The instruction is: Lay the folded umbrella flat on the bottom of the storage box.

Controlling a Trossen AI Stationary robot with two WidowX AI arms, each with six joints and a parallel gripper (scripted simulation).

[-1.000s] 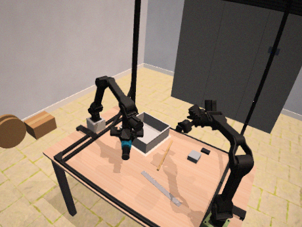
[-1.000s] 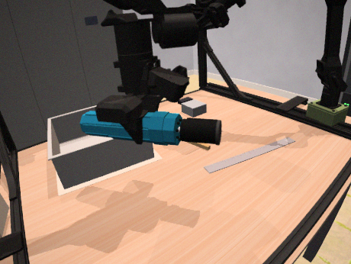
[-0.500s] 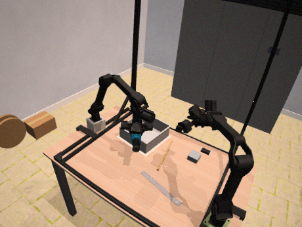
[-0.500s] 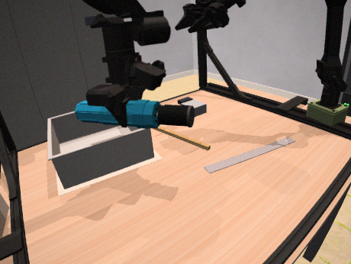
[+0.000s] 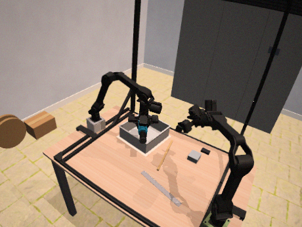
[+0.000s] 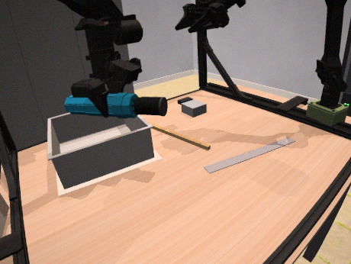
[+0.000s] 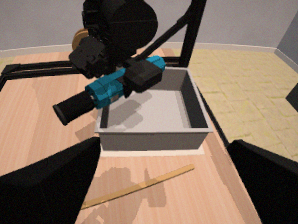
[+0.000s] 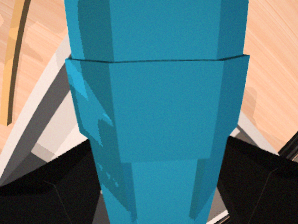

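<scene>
My right gripper is now 8 cm past the grey storage box, 5 cm to the left of it and 13 cm above it. Round my right hand: thin wooden stick (6 cm behind, 17 cm to the left, 17 cm below); then grey block (18 cm behind, 32 cm to the left, 16 cm below); then folded umbrella (1 cm below).
</scene>
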